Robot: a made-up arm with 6 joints. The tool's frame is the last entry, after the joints. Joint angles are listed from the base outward.
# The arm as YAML. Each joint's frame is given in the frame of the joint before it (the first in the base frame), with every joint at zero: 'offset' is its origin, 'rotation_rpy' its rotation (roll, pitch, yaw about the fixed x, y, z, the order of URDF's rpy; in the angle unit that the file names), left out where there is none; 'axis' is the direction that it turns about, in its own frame. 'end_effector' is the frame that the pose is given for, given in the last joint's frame.
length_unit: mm
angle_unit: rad
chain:
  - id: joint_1
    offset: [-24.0, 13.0, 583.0]
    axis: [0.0, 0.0, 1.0]
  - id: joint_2
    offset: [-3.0, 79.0, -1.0]
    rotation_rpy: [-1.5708, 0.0, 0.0]
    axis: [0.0, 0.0, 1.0]
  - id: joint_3
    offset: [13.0, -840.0, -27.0]
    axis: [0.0, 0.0, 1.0]
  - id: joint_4
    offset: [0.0, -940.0, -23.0]
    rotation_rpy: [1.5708, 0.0, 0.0]
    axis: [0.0, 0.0, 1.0]
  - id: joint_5
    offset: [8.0, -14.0, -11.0]
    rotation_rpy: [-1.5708, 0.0, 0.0]
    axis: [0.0, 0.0, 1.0]
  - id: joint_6
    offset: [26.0, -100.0, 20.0]
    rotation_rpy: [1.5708, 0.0, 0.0]
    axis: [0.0, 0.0, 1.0]
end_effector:
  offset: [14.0, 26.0, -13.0]
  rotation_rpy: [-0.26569, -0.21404, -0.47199]
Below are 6 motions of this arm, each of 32 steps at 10 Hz.
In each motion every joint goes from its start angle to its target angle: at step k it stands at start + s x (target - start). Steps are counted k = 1, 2, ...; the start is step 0. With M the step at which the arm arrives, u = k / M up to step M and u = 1 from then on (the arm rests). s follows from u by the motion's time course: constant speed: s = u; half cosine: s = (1 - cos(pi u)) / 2; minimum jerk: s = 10 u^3 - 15 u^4 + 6 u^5.
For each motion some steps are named. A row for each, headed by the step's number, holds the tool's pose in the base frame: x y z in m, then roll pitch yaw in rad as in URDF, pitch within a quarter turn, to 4 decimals.
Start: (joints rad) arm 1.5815 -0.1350 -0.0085 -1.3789 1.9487 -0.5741
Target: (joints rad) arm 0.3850 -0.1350 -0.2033 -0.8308 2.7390 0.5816
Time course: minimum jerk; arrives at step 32
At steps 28, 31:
28: -0.3521 -0.0872 2.2224 2.4414 0.7885 2.3405
31: -0.3570 -0.0814 2.2216 2.4333 0.7736 2.3130

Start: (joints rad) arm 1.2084 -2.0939 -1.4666 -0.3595 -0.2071 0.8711
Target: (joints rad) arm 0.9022 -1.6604 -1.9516 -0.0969 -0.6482 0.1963
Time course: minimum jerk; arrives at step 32
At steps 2, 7, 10, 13, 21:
2: -0.1990 -0.2827 -0.7616 2.7497 0.8228 -2.0223
7: -0.2093 -0.2849 -0.7367 2.7620 0.8602 -2.0089
10: -0.2241 -0.2865 -0.6986 2.7909 0.9167 -1.9824
13: -0.2436 -0.2852 -0.6443 2.8567 0.9940 -1.9277
21: -0.2892 -0.2589 -0.4727 -2.9496 1.1711 -1.5369

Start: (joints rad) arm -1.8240 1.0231 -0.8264 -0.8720 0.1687 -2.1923
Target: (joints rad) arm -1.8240 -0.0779 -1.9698 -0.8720 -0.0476 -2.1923
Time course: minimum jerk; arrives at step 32
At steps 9, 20, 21, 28, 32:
9: -0.1906 -0.5148 2.1194 -0.3765 -0.2288 0.9534
20: 0.1577 0.7987 1.5554 -1.1110 1.0357 0.4949
21: 0.1725 0.8534 1.4520 -1.3062 1.1090 0.3150
28: 0.2013 0.9525 0.9979 -2.4809 1.1084 -0.7948
32: 0.2013 0.9515 0.9638 -2.5500 1.0866 -0.8587

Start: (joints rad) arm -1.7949 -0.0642 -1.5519 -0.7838 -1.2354 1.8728
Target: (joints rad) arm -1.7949 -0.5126 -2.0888 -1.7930 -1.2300 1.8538
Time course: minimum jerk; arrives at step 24
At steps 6, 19, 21, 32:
6: 0.2954 0.9881 1.2403 2.7931 -0.6622 0.1959
19: 0.2844 0.9109 0.5587 1.5997 -0.3584 1.3601
21: 0.2791 0.8934 0.5262 1.5732 -0.3088 1.4100
32: 0.2773 0.8873 0.5157 1.5656 -0.2921 1.4262

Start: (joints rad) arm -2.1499 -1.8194 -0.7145 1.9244 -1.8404 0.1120
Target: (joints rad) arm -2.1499 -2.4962 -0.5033 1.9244 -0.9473 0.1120
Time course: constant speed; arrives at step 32
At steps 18, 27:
18: 0.4933 0.8891 -0.8313 -1.7366 0.8857 0.7957
27: 0.3803 0.6882 -1.0051 -2.2424 0.9902 0.3184

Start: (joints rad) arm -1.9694 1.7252 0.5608 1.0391 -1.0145 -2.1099
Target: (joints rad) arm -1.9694 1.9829 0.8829 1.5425 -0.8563 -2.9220
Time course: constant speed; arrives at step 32
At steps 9, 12, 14, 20, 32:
9: -0.6063 -1.3180 -0.3971 -2.2380 -0.4960 2.2294
12: -0.5865 -1.2708 -0.4512 -2.3561 -0.5553 2.2806
14: -0.5728 -1.2382 -0.4857 -2.4395 -0.5908 2.3220
20: -0.5291 -1.1358 -0.5810 -2.7125 -0.6711 2.4793
32: -0.4335 -0.9141 -0.7339 2.9797 -0.6768 2.8706

